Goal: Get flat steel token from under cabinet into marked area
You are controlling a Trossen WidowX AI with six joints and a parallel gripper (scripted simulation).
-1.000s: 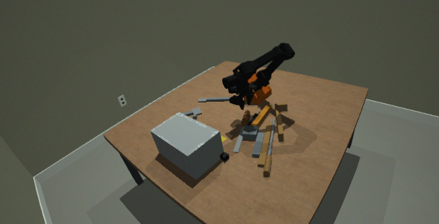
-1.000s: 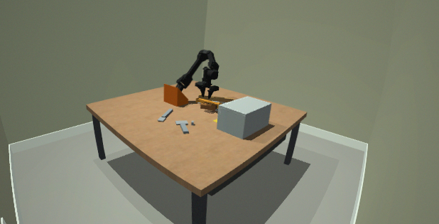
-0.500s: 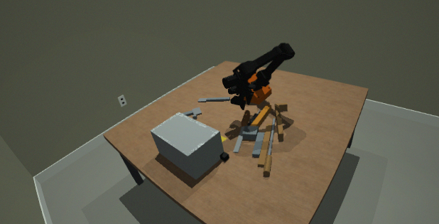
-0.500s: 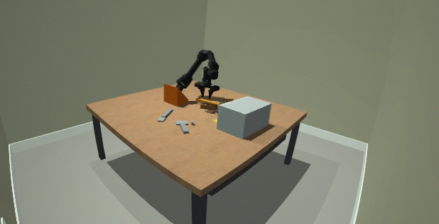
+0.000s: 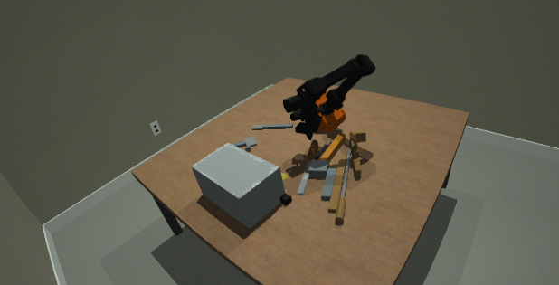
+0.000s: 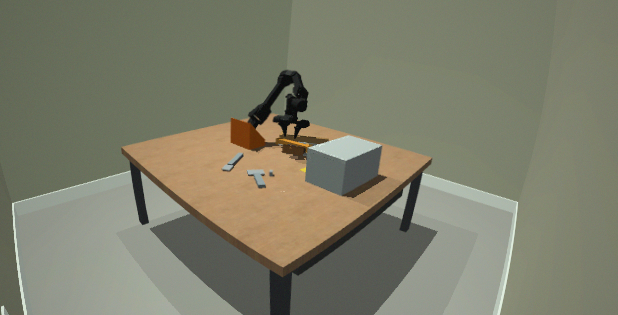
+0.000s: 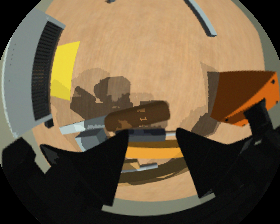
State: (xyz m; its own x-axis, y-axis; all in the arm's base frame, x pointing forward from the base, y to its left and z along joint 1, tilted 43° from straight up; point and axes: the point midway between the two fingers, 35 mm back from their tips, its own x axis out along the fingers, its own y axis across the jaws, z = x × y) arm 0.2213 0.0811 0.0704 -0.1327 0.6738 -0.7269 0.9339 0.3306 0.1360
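Right now my gripper tip is 5 cm past the orange bar, 7 cm to the right of it and 6 cm above it. Also, from my gripper tip: grey block (9 cm ahead, 12 cm to the left, 6 cm below); wooden stick (10 cm ahead, 22 cm to the left, 7 cm below); grey t-piece (17 cm ahead, 33 cm to the right, 7 cm below).
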